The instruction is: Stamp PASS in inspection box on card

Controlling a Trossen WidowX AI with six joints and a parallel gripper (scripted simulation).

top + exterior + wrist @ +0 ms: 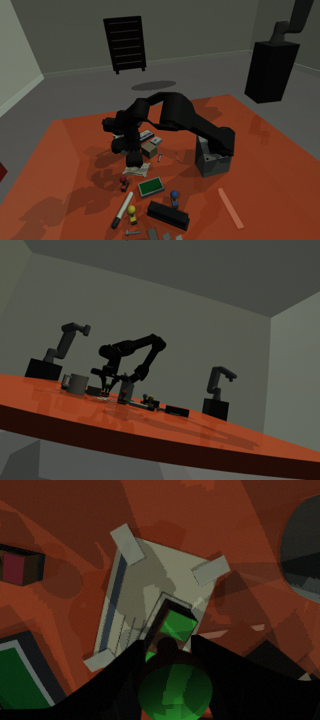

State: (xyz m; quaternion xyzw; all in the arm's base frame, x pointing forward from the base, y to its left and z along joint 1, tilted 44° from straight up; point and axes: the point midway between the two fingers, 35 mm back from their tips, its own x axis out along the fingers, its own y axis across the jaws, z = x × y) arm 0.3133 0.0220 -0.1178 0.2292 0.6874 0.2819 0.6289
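The white card lies 40 mm below my gripper tip and 10 mm to the left of it. Also, from my gripper tip: green-knobbed stamp right at my gripper tip; then red-knobbed stamp 100 mm to the left, 50 mm ahead, 20 mm below; then tan box 80 mm to the right, 60 mm behind, 10 mm below.
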